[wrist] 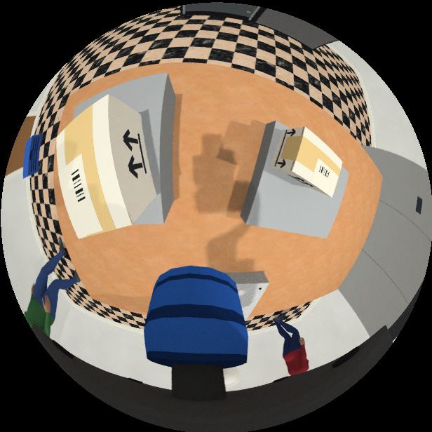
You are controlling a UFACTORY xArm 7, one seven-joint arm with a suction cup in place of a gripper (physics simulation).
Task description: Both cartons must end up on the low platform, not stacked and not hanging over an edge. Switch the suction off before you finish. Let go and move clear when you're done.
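Observation:
My suction cup [192,272] is blue and ribbed and shows at the bottom centre, with no carton on it; it is open. A large cream and yellow carton [92,167] rests on the left grey platform [150,92], its arrow-marked side facing the middle. A smaller carton [315,160] rests on the right grey platform [295,212], near its far end. The cup is apart from both cartons. The cartons stand on separate blocks. Which block is lower is hard to tell from this view. The left carton hides the outer edge of its block.
The orange table top [210,100] runs between the two platforms, with shadows on it. A light grey metal part [254,292] shows beside the cup. Beyond the table are a checkered floor, a curved grey object [395,235] at the right and two people at the lower left and lower right.

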